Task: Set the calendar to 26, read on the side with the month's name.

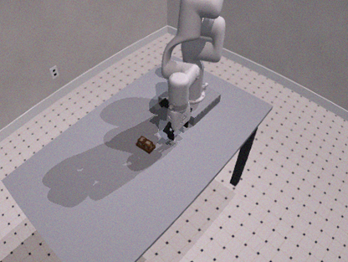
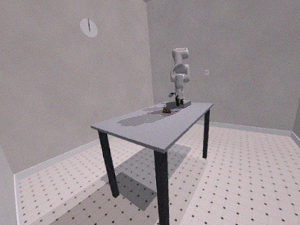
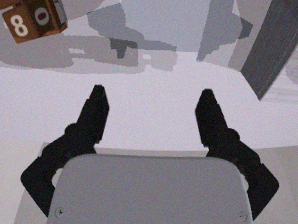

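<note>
Now: hand 120 mm short of the brown cube, 50 mm to the left of it and 40 mm above it. The rest, counted from my hand: brown wooden tray (120 mm ahead, 70 mm to the right, 60 mm below).
</note>
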